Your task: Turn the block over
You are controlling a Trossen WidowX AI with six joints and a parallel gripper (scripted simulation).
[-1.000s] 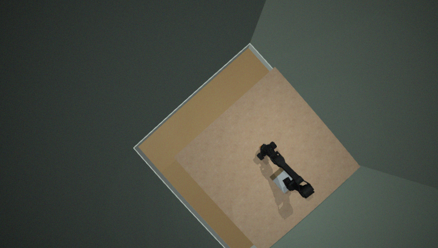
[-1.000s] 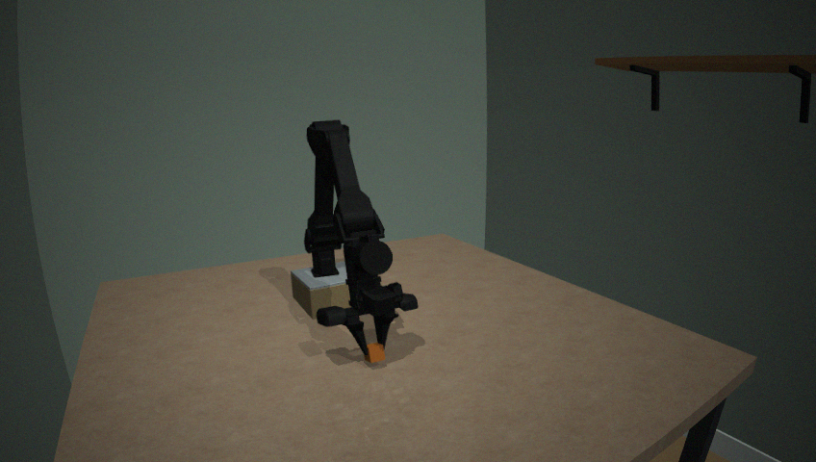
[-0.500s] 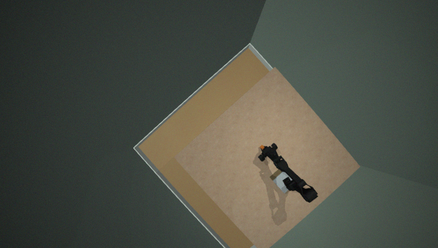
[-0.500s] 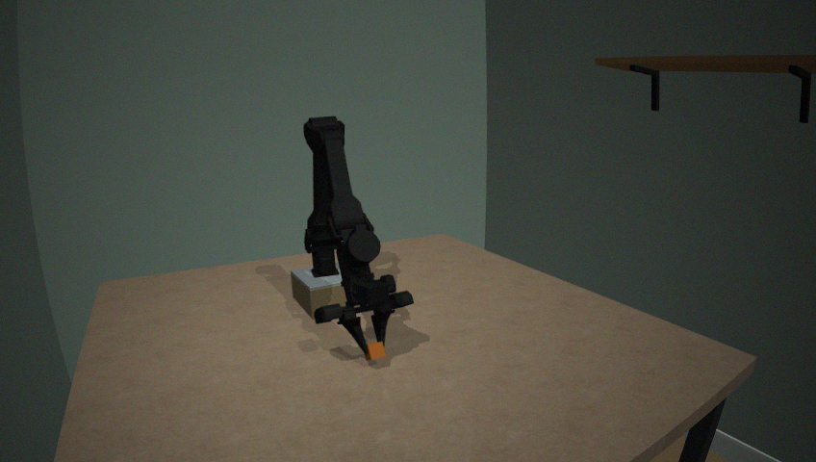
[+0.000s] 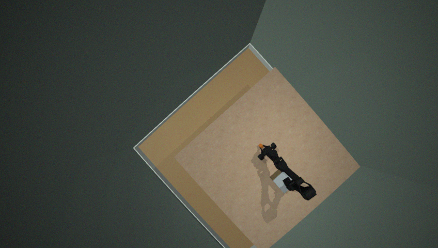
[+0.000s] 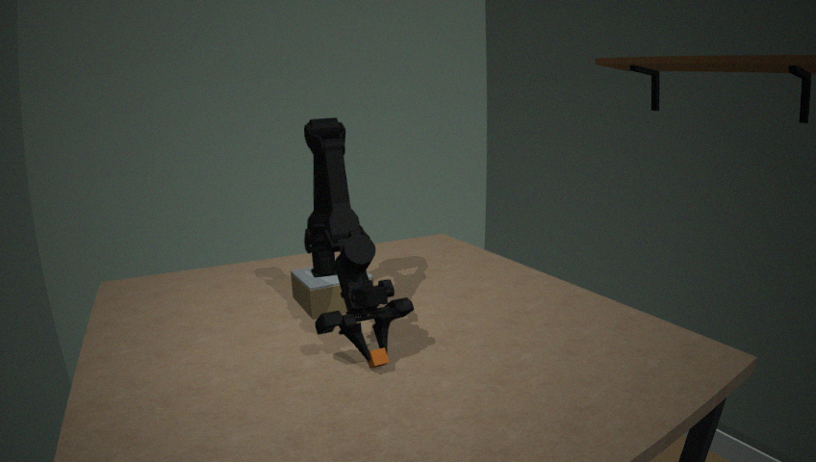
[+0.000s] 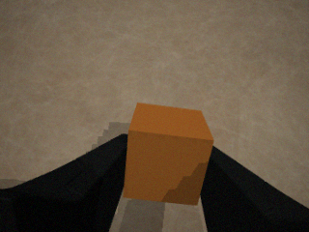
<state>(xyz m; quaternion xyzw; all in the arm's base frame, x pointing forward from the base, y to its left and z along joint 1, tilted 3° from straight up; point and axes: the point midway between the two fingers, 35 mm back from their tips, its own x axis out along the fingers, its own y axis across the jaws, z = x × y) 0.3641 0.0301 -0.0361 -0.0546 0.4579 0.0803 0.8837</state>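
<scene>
Right now my gripper tip is 1 cm past the orange block.
</scene>
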